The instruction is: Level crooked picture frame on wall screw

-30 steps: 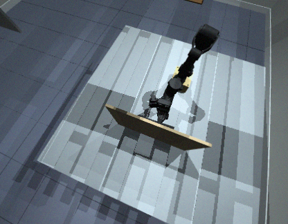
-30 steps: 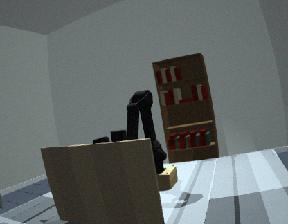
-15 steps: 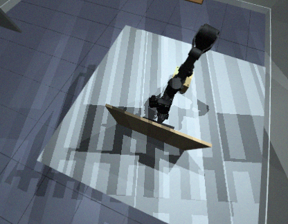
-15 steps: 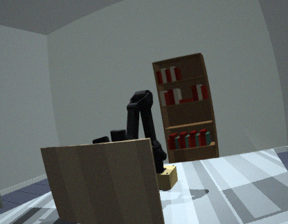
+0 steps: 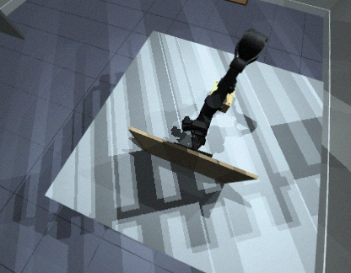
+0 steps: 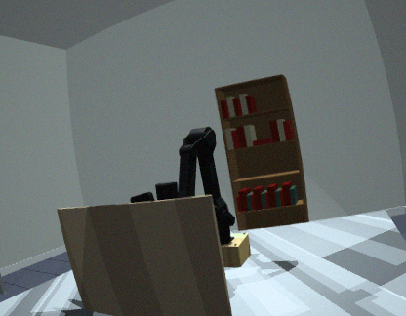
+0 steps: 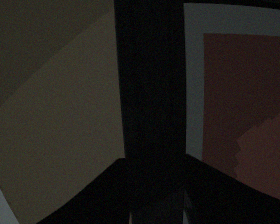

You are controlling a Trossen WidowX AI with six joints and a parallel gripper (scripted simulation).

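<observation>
Now: the picture frame 50 mm below my gripper tip. Round my gripper tip: tan wall panel (70 mm below, 20 mm ahead, 10 mm to the right).
</observation>
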